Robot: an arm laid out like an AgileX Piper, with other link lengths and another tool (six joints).
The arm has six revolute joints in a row. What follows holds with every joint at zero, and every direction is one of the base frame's. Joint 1 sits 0.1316 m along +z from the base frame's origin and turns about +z. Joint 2 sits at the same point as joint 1 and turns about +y. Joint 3 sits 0.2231 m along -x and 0.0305 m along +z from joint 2 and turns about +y. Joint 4 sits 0.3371 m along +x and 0.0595 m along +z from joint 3 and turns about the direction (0.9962, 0, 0.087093). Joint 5 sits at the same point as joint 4 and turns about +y. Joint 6 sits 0.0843 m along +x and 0.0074 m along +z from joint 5 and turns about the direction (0.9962, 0, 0.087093). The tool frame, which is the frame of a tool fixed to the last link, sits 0.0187 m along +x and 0.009 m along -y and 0.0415 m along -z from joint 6; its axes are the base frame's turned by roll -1.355, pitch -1.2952 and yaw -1.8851 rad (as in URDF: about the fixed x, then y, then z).
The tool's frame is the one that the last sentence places.
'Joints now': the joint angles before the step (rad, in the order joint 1, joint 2, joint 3, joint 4, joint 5, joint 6). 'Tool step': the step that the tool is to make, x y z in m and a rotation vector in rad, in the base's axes. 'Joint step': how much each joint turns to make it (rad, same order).
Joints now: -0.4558, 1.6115, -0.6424, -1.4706, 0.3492, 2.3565
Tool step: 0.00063, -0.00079, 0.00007, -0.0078, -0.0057, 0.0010
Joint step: 0.0000, 0.0012, -0.0002, -0.0302, 0.0020, 0.0283
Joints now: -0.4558, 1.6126, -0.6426, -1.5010, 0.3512, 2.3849
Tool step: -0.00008, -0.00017, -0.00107, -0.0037, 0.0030, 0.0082
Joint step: 0.0000, 0.0043, -0.0006, -0.0164, -0.0018, 0.0075
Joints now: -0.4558, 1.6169, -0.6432, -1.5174, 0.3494, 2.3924
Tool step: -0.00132, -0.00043, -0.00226, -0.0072, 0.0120, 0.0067
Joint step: 0.0000, 0.0071, 0.0004, -0.0131, 0.0049, 0.0005
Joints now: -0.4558, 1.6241, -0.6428, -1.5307, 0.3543, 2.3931
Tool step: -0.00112, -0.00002, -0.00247, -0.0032, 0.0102, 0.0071
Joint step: 0.0000, 0.0079, 0.0002, -0.0114, 0.0013, 0.0013
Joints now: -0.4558, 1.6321, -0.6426, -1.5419, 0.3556, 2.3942
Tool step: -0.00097, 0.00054, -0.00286, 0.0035, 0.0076, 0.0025
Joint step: 0.0000, 0.0092, 0.0000, -0.0043, -0.0014, 0.0024
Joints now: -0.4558, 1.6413, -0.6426, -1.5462, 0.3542, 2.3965
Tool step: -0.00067, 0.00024, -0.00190, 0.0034, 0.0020, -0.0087
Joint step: 0.0000, 0.0060, 0.0004, -0.0004, 0.0035, 0.0092
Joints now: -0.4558, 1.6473, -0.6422, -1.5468, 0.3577, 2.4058
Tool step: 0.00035, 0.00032, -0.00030, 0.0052, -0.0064, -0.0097
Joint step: 0.0000, 0.0011, 0.0002, -0.0004, -0.0002, 0.0135
